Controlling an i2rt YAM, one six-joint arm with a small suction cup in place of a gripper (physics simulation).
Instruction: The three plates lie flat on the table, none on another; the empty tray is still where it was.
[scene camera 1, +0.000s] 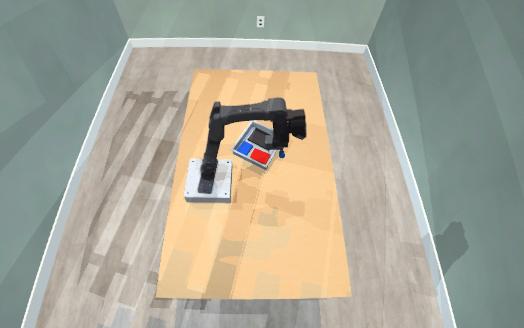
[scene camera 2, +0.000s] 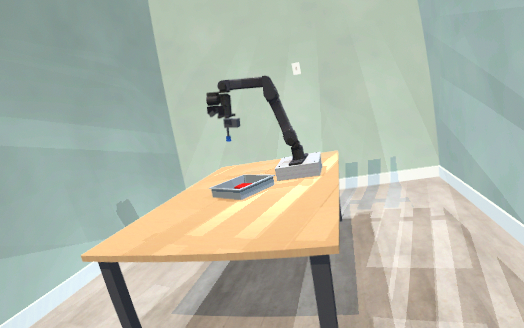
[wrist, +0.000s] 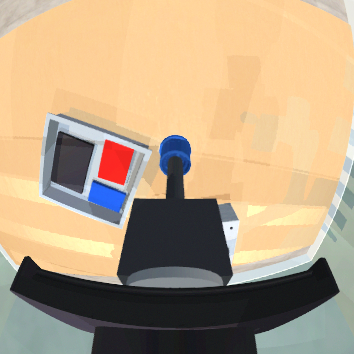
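A grey tray stands on the table. Inside it, side by side, lie a red plate, a smaller blue plate and a larger dark plate. They look flat, none on another. The arm partly hides the dark plate in scene camera 1. The blue and dark plates are hidden in scene camera 2. My gripper, a blue suction cup, hangs high above the table with nothing on it.
The arm's white base stands on the wooden table, near one long edge and close to the tray. The tray's raised walls surround the plates. No second tray shows.
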